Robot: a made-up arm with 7 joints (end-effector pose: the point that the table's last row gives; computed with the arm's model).
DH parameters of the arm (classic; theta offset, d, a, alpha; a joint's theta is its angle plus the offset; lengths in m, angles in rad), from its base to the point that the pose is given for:
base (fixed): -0.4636 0 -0.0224 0
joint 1: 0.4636 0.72 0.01 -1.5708
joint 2: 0 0.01 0.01 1.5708
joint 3: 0 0.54 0.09 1.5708
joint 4: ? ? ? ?
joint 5: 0 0.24 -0.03 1.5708
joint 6: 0 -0.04 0.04 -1.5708
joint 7: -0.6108 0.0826 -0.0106 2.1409
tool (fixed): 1.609 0.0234 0 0
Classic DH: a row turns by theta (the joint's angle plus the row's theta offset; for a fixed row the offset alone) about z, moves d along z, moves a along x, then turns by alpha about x.
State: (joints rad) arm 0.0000 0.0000 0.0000 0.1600 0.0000 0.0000 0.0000
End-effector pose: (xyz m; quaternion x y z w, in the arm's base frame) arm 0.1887 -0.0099 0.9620 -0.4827 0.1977 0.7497 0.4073
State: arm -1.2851 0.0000 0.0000 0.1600 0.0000 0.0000 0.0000
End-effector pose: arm 0.0197 -0.1959 0.9620 -0.2679 0.4475 0.3561 0.7753
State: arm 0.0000 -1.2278 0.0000 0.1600 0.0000 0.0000 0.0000
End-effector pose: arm -0.1711 -0.0099 0.9886 -0.8264 -0.0731 0.3348 0.4468
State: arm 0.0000 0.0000 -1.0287 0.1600 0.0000 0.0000 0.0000
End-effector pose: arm 0.0717 -0.1571 0.9620 -0.3230 0.4096 0.4523 0.7235
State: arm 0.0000 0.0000 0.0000 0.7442 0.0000 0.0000 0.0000
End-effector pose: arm 0.3367 -0.0099 1.0659 -0.6781 0.0720 0.5789 0.4470
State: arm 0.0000 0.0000 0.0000 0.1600 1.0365 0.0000 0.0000
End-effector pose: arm 0.1681 0.0134 0.9586 -0.2905 0.3486 0.4676 0.7586
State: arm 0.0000 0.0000 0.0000 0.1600 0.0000 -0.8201 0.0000
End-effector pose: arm 0.2271 -0.0099 1.0055 -0.7415 0.0189 0.4951 0.4524
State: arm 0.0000 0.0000 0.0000 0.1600 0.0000 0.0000 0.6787
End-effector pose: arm 0.1993 0.0004 0.9637 -0.3686 0.3053 0.5836 0.6561
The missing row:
joint 4: 0 0 0.06 1.5708
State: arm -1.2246 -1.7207 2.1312 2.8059 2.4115 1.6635 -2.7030
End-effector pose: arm -0.2678 0.7759 0.4619 -0.0973 0.9189 -0.0383 0.3805
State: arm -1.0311 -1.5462 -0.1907 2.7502 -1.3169 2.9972 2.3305
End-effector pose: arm -0.4855 0.5692 0.8235 0.5042 -0.3968 -0.6405 0.4220
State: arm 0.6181 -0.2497 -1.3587 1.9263 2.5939 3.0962 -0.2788
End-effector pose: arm 0.0523 -0.1761 1.4059 0.2968 0.7386 -0.5775 0.1813
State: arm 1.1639 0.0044 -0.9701 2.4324 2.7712 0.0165 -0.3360
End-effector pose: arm 0.2152 0.1219 1.5331 0.1738 -0.6439 0.1093 0.7370
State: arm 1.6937 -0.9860 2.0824 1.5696 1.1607 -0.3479 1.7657
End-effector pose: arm -0.3121 -0.5906 0.9398 -0.2517 0.0560 -0.9424 0.2132
